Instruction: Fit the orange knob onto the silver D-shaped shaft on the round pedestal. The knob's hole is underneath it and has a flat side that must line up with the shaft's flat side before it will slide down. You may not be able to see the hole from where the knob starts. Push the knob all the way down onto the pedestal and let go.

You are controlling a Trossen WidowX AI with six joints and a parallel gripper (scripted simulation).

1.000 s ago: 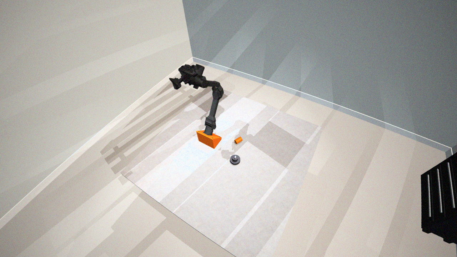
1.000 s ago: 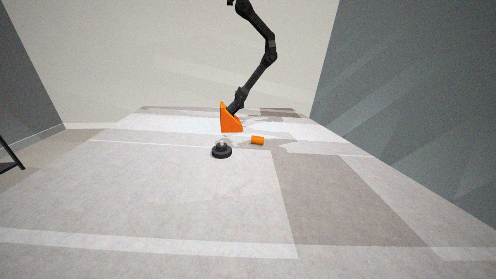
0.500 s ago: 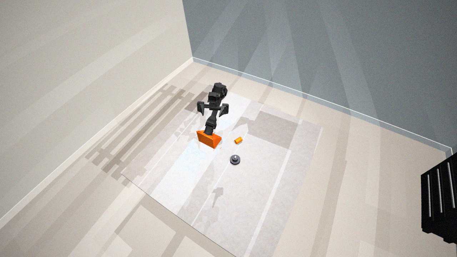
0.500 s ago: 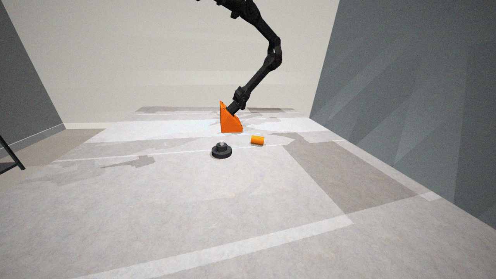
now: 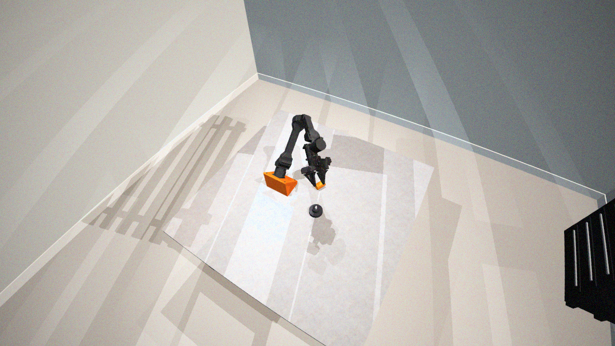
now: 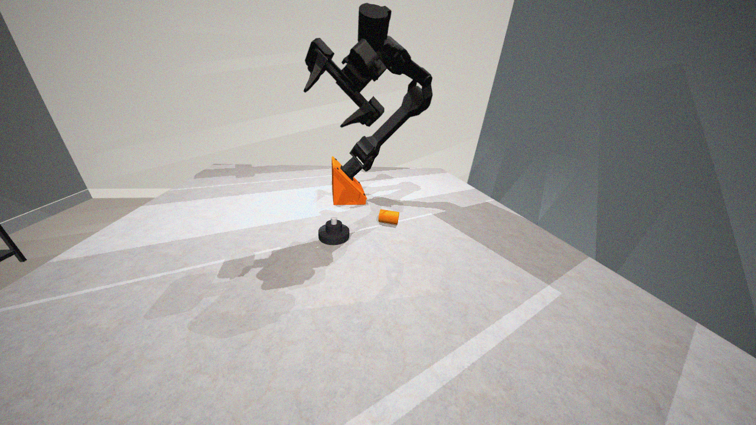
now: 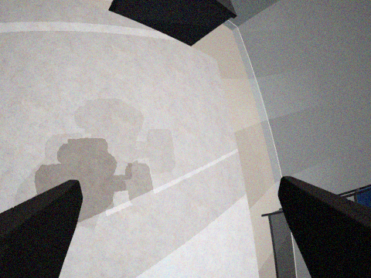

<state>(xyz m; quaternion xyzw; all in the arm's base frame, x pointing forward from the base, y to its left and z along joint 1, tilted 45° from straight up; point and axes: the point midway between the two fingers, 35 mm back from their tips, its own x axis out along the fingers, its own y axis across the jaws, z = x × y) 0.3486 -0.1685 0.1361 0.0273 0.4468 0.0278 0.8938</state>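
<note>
Now: the orange knob 13 cm behind my gripper tip, 17 cm to the left of it and 30 cm below it. Round my gripper tip: round dark pedestal (4 cm behind, 2 cm to the left, 29 cm below).
</note>
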